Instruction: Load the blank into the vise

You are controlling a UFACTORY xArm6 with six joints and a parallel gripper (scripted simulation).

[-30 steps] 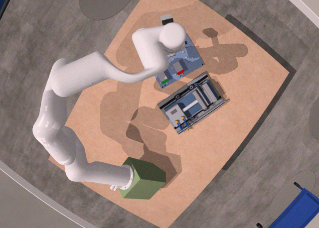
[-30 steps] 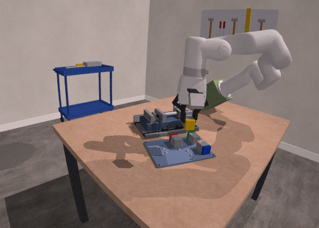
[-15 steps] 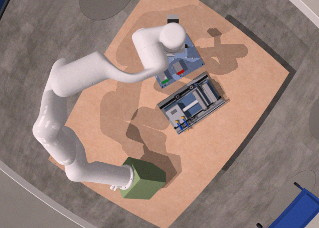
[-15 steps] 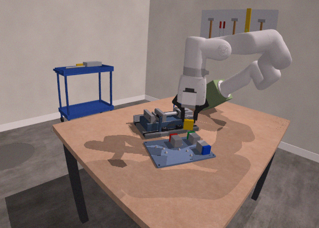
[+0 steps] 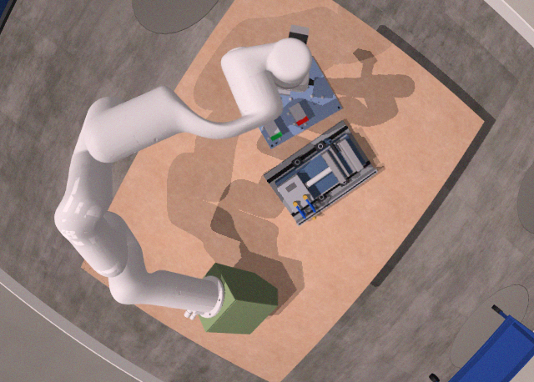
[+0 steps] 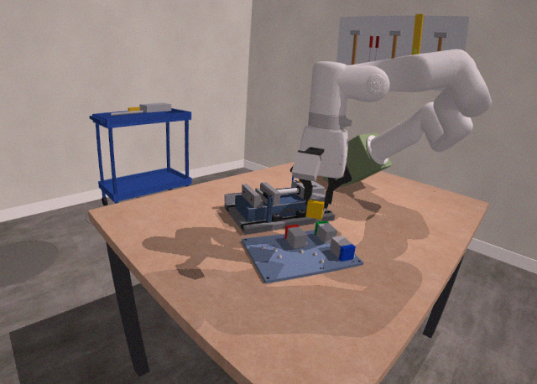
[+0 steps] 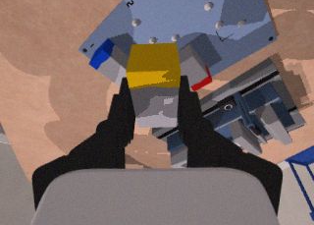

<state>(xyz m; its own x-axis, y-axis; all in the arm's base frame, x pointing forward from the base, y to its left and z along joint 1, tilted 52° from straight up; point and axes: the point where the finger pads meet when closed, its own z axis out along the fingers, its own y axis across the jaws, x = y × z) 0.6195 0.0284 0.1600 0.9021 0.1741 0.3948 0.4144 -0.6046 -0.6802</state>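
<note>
My gripper is now 2 cm above the yellow-ended blank. Round my hand: red-ended blank 4 cm behind, 8 cm to the right, 15 cm below; then blue-ended blank 8 cm behind, 4 cm to the left, 15 cm below; then green-ended blank 12 cm behind, 4 cm to the right, 15 cm below.
</note>
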